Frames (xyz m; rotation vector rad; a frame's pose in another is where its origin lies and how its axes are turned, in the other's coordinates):
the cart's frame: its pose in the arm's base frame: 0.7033 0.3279 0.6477 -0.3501 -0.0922 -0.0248
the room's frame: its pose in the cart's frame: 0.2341 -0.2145 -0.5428 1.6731 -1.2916 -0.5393
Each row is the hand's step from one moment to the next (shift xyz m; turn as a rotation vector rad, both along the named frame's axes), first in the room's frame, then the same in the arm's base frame.
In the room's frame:
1: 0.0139 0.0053 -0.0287 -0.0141 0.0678 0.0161
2: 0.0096 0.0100 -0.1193 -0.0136 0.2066 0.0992
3: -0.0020 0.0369 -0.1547 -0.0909 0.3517 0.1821
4: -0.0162 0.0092 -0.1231 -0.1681 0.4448 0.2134
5: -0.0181 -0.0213 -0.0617 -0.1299 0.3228 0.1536
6: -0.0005 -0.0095 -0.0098 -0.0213 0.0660 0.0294
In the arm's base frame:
1: 0.0227 0.0056 0.0223 -0.0560 0.0216 0.0381
2: 0.0871 0.0585 0.0585 -0.1997 0.0158 0.1122
3: 0.0946 0.0941 0.0865 -0.3700 0.0741 0.1507
4: 0.0827 0.0809 0.0459 -0.4710 0.1451 0.1694
5: 0.0536 0.0413 -0.0019 -0.3432 0.1123 0.1193
6: 0.0128 0.0030 -0.0037 -0.0671 0.0198 0.0279

